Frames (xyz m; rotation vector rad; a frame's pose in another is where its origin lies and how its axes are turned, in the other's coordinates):
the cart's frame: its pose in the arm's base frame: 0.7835 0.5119 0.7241 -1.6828 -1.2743 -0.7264
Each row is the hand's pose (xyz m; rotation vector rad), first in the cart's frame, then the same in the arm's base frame.
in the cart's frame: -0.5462 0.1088 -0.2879 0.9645 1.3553 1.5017
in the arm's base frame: 0.7372 0.0055 0.3574 -0.5669 0.6420 -0.0667
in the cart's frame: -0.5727 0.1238 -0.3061 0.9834 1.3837 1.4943
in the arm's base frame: 0.7444 -0.0237 0.3386 -0.5368 0.6481 -0.0724
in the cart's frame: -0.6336 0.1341 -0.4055 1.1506 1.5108 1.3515
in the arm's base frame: 0.7412 -0.1402 0.3281 -0.3407 0.5866 -0.1062
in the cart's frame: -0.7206 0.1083 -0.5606 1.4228 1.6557 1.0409
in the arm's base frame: 0.6987 -0.3148 0.3308 -0.0347 0.4268 -0.1576
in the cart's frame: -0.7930 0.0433 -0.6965 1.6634 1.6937 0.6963
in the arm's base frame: 0.6223 -0.4623 0.3490 0.2207 0.2220 -0.1836
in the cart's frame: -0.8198 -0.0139 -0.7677 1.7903 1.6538 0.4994
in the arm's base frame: 0.5636 -0.5327 0.3747 0.3389 0.0831 -0.1756
